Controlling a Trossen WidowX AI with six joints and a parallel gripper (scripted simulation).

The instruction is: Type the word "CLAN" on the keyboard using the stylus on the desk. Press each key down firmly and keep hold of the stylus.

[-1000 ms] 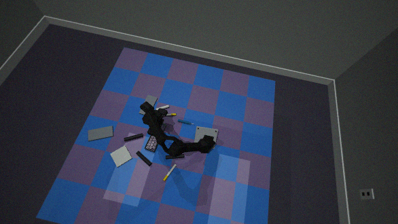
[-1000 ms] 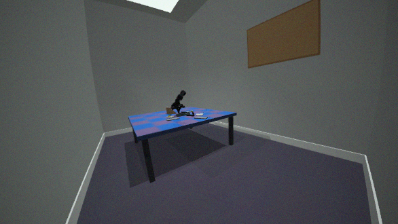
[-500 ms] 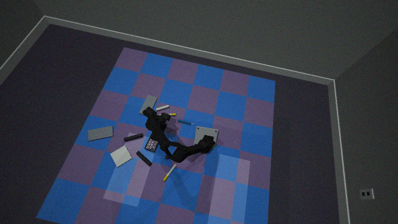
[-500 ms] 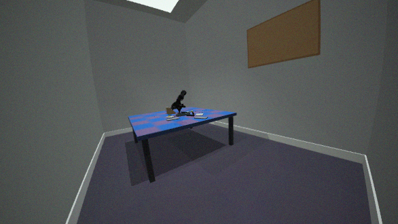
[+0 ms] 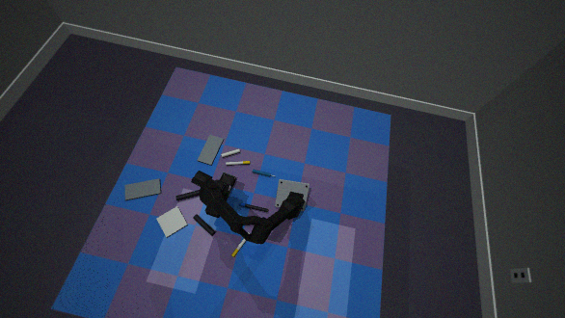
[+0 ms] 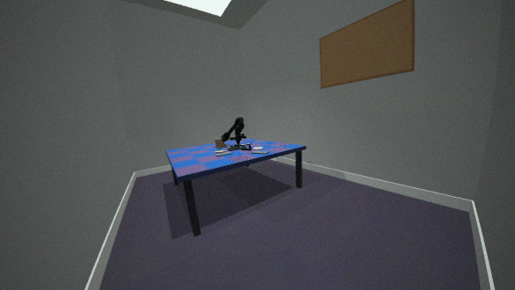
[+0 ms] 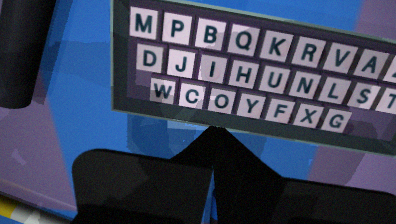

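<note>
Now: the teal hexagonal stylus 170 mm behind my gripper tip, 190 mm to the right of it and 30 mm below it. Also, from my gripper tip: white square pad: 210 mm ahead, 130 mm to the left, 40 mm below; grey slab: 390 mm ahead, 10 mm to the left, 40 mm below.
</note>
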